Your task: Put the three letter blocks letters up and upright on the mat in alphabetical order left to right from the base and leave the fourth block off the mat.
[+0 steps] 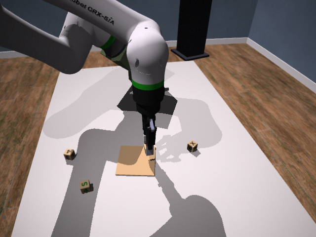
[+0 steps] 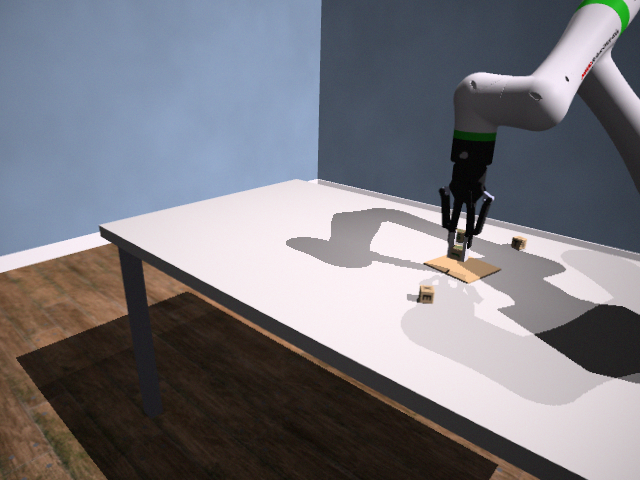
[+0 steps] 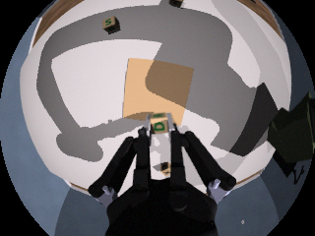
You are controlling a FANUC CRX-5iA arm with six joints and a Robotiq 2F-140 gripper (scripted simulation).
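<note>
Now: the mat 1 cm behind my hand, 5 cm to the right of it and 7 cm below it.
</note>
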